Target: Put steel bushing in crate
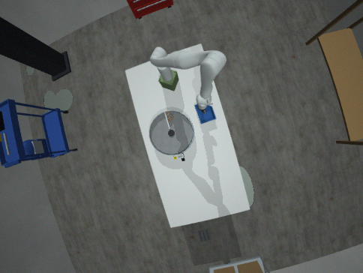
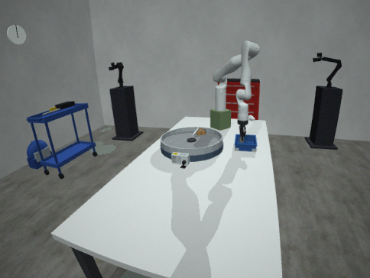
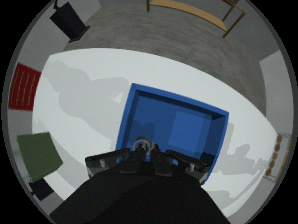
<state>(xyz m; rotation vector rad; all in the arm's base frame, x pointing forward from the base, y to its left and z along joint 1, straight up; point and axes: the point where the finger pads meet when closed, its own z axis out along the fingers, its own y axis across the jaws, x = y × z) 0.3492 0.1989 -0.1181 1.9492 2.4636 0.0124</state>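
My hand is 40 mm short of the blue crate, 30 mm to the right of it and 10 mm above it. Round my hand: round grey turning table (340 mm to the right, 130 mm ahead, 10 mm above).
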